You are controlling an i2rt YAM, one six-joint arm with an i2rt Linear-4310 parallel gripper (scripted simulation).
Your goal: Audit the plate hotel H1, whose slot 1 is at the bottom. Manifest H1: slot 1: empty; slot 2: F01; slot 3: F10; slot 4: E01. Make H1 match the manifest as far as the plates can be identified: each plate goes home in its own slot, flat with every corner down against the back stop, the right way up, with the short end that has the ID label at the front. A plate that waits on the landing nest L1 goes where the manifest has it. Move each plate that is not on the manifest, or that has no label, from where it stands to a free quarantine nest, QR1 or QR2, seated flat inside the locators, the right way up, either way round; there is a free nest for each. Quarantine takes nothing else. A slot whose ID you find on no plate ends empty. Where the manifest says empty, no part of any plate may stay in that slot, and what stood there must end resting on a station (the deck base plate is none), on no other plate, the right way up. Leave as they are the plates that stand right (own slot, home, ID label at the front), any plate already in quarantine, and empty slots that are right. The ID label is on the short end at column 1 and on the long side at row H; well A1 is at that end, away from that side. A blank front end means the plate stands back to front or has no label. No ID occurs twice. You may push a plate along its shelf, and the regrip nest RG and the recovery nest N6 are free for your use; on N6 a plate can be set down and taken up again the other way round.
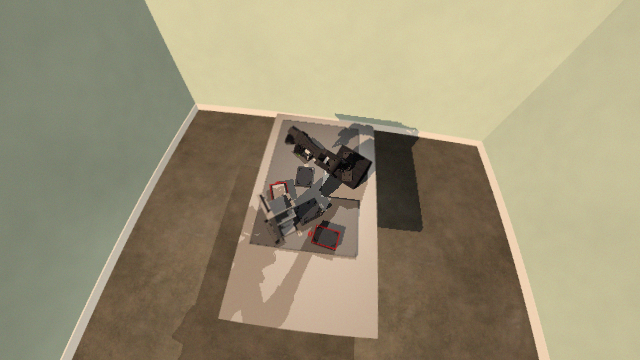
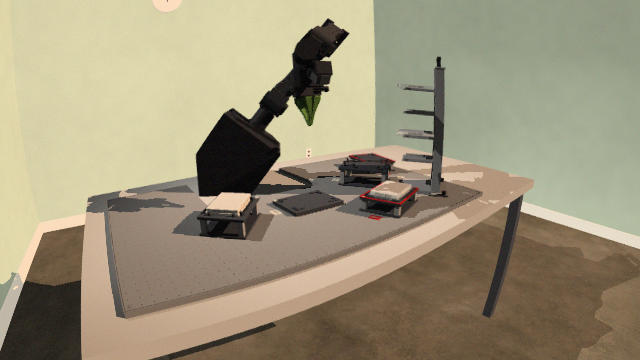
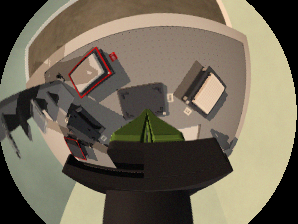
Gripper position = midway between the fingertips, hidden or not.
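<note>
The gripper (image 2: 310, 125) is visible, and it (image 3: 147, 113) appears in the other picture too.
</note>
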